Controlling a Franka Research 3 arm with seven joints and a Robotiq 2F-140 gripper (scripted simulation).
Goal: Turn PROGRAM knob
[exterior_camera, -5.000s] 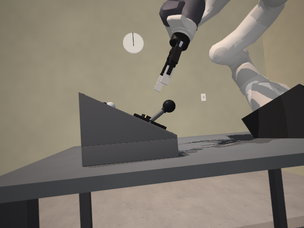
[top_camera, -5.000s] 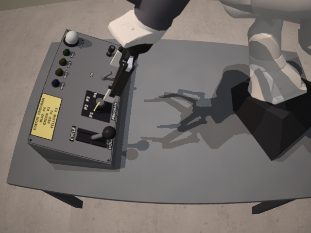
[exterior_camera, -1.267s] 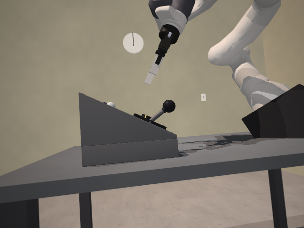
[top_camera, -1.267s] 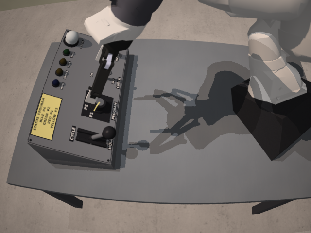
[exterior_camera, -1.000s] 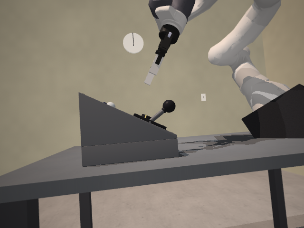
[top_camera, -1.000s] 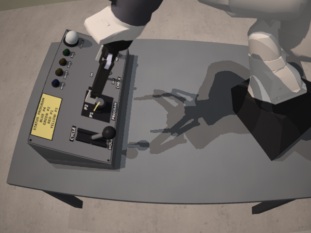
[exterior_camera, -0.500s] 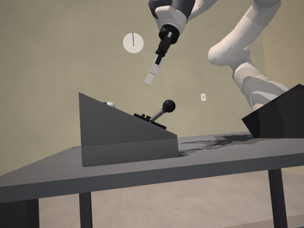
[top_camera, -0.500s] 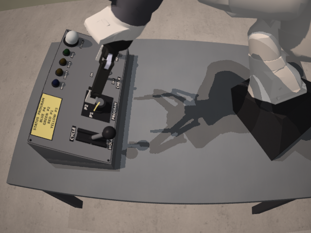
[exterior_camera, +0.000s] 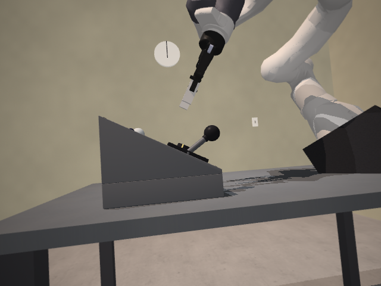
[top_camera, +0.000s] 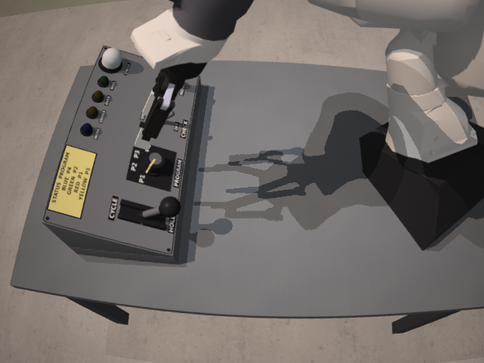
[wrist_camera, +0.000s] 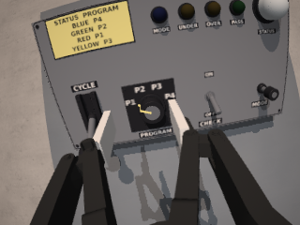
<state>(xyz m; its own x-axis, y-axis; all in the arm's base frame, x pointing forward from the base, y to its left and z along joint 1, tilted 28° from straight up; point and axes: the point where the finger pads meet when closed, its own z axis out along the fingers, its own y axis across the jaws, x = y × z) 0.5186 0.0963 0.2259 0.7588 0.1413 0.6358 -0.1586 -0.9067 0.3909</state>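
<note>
Now: the grey sloped console 5 cm ahead of my hand, 8 cm to the right of it and 18 cm below it. The rest, counted from my hand: small black mode knob (2 cm behind, 25 cm to the right, 15 cm below); then check toggle (13 cm to the right, 16 cm below); then black ball lever (2 cm ahead, 11 cm to the left, 14 cm below).
</note>
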